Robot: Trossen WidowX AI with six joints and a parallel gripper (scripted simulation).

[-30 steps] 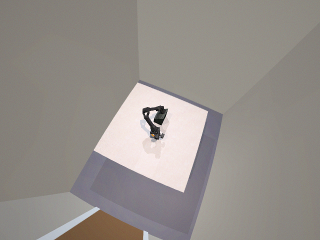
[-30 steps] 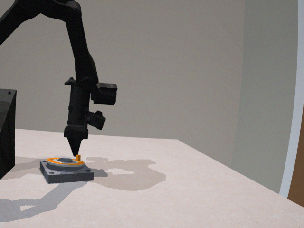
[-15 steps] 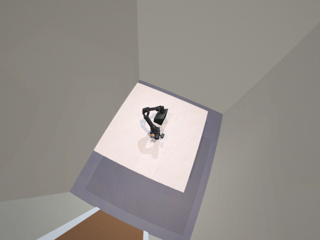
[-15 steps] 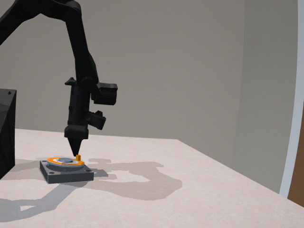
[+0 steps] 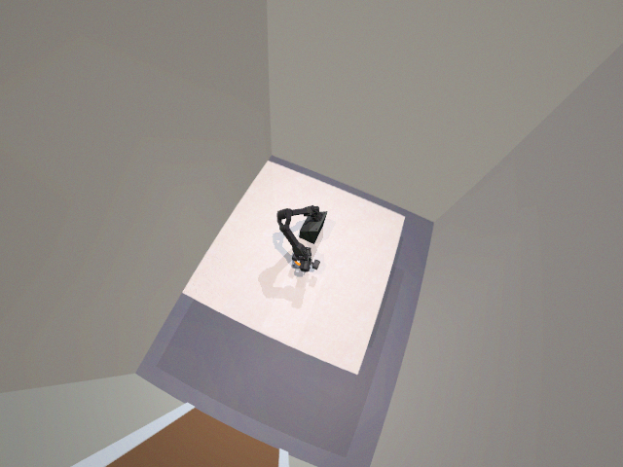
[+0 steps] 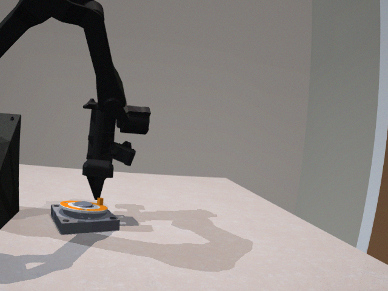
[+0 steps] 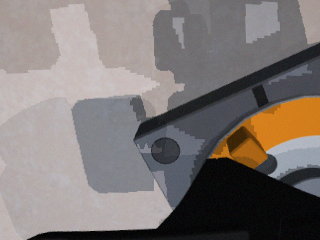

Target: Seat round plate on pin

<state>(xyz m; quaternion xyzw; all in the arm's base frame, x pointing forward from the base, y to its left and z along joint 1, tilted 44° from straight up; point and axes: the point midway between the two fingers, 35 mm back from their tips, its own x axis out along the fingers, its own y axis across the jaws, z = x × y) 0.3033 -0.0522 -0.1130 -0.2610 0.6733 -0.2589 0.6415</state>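
The square base is 40 mm to the right of my gripper tip, 30 mm behind it and 20 mm below it.
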